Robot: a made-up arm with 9 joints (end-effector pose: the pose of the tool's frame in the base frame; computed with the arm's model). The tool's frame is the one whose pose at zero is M.
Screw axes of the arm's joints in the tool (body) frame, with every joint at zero. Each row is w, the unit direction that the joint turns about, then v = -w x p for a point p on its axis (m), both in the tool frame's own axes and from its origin. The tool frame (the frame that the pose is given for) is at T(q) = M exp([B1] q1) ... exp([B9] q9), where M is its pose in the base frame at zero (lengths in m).
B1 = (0, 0, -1, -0.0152, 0.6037, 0)
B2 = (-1, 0, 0, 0, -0.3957, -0.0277)
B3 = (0, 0, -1, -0.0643, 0.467, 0)
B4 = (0, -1, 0, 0.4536, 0, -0.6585)
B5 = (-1, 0, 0, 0, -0.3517, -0.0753)
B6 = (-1, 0, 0, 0, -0.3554, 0.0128)
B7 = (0, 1, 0, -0.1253, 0, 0.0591)
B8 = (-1, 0, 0, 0, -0.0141, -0.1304)
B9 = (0, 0, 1, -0.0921, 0.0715, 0)
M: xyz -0.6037 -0.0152 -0.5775 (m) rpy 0 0 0 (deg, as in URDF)
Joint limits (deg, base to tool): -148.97..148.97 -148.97..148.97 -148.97..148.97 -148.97..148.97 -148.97..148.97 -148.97..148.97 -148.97..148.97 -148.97..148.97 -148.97..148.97
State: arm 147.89 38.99 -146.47 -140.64 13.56 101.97 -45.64 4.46 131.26
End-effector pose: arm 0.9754 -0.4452 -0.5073 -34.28 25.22 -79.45
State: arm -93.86 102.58 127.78 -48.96 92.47 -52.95 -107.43 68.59 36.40
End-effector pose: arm 0.1100 -0.2744 -0.7282 -69.27 -90.91 -87.04
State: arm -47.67 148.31 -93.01 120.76 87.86 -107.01 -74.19 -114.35 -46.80
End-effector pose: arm 0.7203 -0.6481 -0.5628 52.32 140.00 76.78
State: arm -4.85 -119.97 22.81 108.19 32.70 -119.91 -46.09 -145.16 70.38
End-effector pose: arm 0.6942 0.4149 0.1207 64.24 69.05 -11.96
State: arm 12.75 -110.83 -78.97 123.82 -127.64 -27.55 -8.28 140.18 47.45
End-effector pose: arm -0.1979 0.4714 0.5352 -32.66 141.45 53.41
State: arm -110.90 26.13 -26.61 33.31 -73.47 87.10 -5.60 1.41 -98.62
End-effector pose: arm 0.5851 0.1044 -0.5398 42.81 -20.35 42.36
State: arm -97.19 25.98 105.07 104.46 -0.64 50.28 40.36 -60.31 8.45
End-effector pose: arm 0.6451 -0.4142 -0.5089 30.30 -107.17 -10.07
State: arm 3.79 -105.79 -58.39 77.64 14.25 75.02 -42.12 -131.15 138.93
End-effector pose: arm 0.3540 0.5971 -0.1620 105.85 123.07 -18.96
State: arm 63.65 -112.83 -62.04 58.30 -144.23 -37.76 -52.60 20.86 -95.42
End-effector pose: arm 0.1308 0.3555 -0.2889 72.74 47.02 104.66
